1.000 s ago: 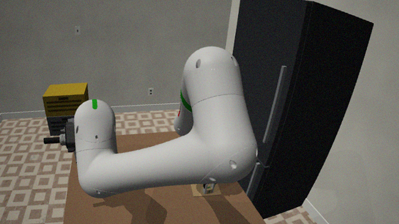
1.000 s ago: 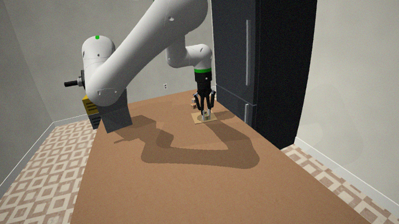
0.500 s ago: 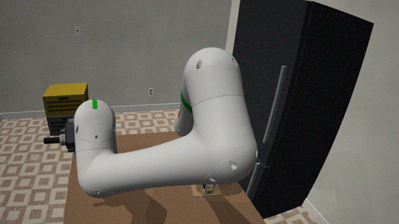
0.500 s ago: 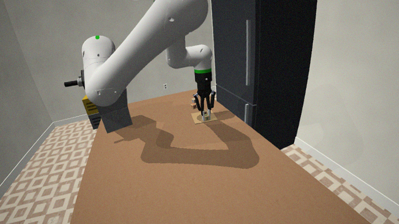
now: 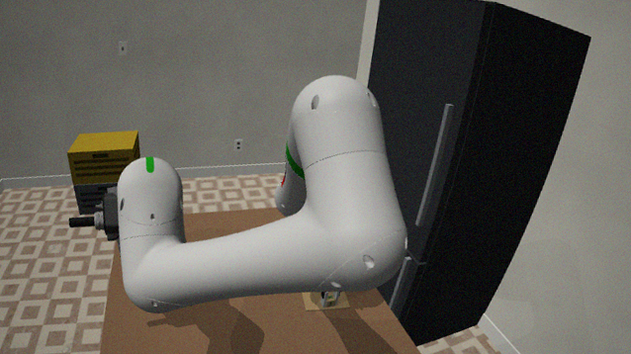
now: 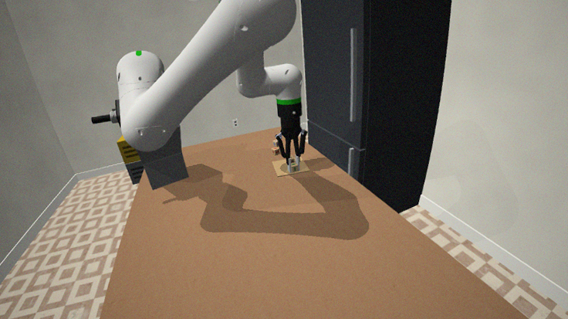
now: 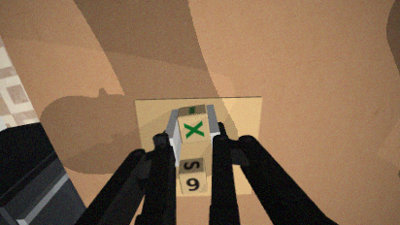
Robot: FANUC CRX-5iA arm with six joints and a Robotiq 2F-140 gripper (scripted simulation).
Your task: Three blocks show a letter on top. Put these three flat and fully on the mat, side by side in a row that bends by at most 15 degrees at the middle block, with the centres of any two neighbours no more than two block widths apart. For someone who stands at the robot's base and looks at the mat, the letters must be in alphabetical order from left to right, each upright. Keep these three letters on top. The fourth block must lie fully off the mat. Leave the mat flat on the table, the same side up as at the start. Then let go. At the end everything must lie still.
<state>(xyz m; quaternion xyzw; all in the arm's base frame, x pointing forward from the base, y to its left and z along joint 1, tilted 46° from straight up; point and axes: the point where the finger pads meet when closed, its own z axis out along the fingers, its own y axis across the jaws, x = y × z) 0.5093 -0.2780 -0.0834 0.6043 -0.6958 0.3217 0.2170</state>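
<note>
Now: hand 20 mm above the X block. Also, from my hand: R block: 210 mm to the left, 20 mm below, 20 mm ahead; then block marked 9: 70 mm to the left, 20 mm below, 20 mm ahead; then tan mat: 50 mm to the left, 40 mm below, 10 mm ahead.
</note>
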